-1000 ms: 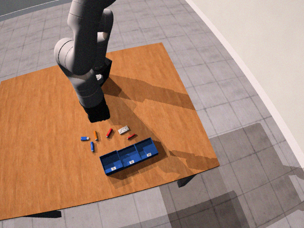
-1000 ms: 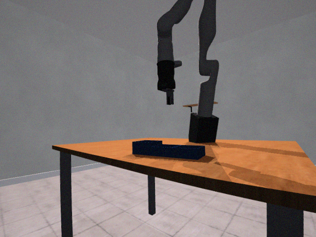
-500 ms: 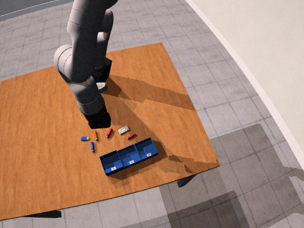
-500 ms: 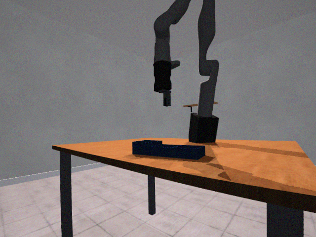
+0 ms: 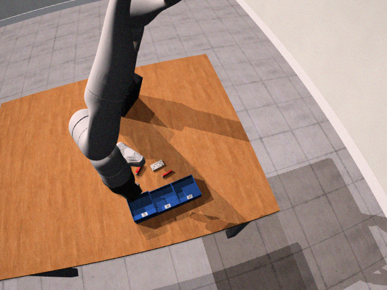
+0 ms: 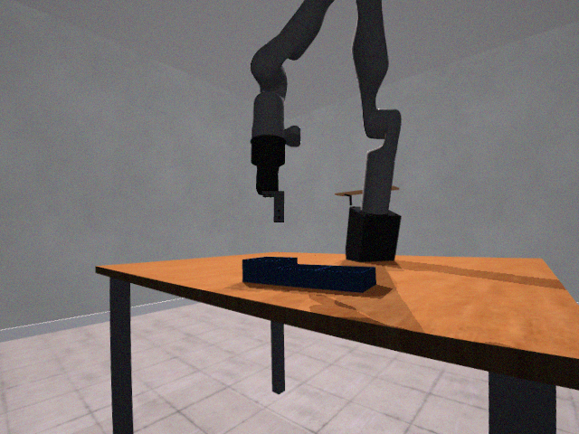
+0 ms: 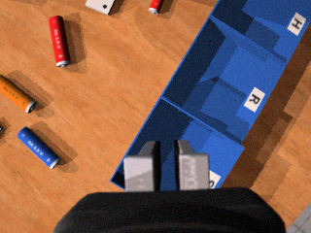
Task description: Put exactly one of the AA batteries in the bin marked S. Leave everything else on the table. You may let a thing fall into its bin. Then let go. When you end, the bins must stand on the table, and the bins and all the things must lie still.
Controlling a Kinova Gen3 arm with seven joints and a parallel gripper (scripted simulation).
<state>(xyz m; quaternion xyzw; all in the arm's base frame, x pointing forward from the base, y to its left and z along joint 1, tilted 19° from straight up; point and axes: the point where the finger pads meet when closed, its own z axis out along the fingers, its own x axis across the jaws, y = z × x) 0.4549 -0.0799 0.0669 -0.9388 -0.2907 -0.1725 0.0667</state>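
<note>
My hand is 2 cm short of the blue three-compartment bin, 7 cm to the right of it and 12 cm above it. From my hand the other things lie so: red AA battery 13 cm behind, 2 cm to the left, 13 cm below; then orange AA battery 15 cm behind, 5 cm to the right, 13 cm below; then blue battery 9 cm behind, 8 cm to the right, 13 cm below.
</note>
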